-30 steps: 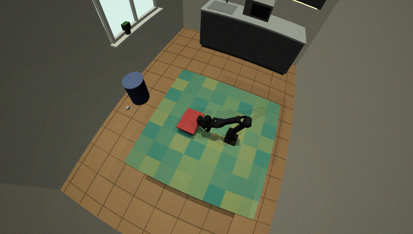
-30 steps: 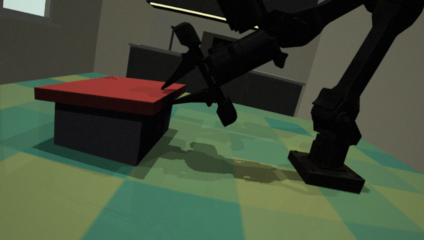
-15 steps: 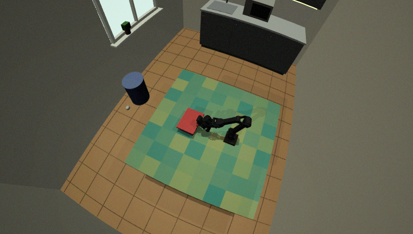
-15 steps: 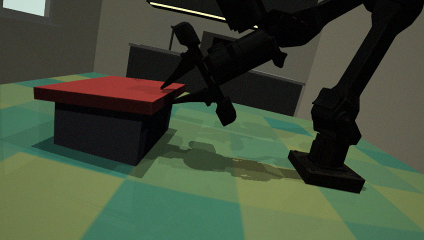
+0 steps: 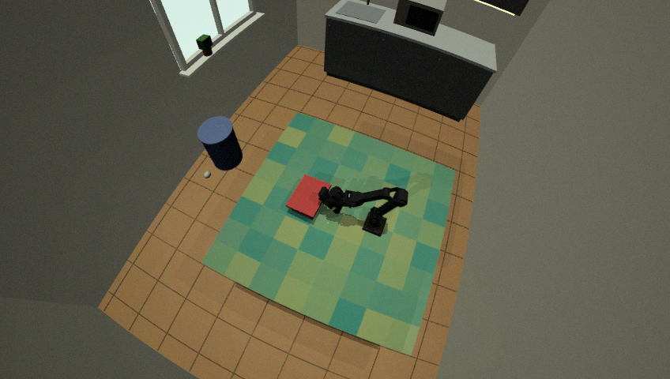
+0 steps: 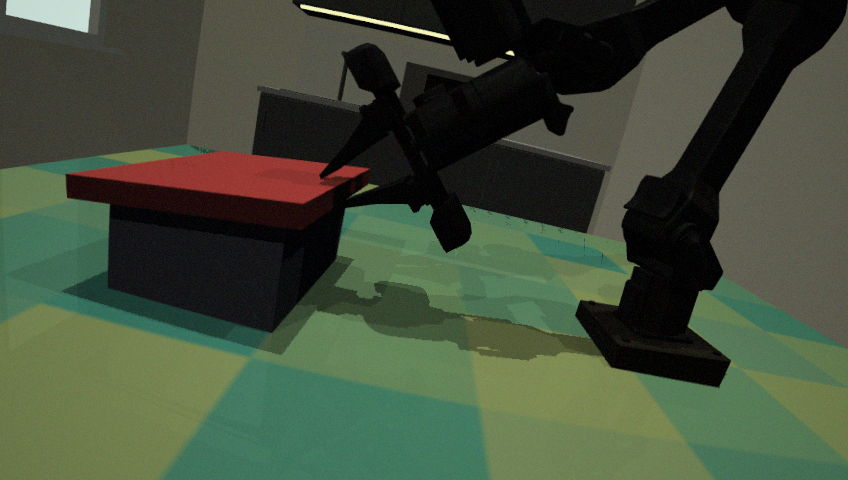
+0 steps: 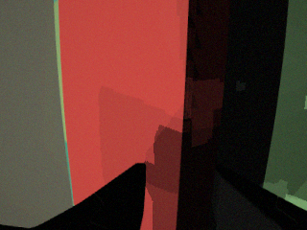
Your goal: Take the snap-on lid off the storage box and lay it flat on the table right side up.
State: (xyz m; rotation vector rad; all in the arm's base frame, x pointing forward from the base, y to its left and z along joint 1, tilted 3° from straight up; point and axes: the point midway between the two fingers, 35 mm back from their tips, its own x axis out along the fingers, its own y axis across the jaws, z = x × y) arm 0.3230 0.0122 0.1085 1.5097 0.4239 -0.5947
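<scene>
The red lid is 8 cm ahead of my gripper tip and 1 cm to the right of it. The rest, counted from my gripper tip: storage box 7 cm ahead, 1 cm to the right, 5 cm below.
</scene>
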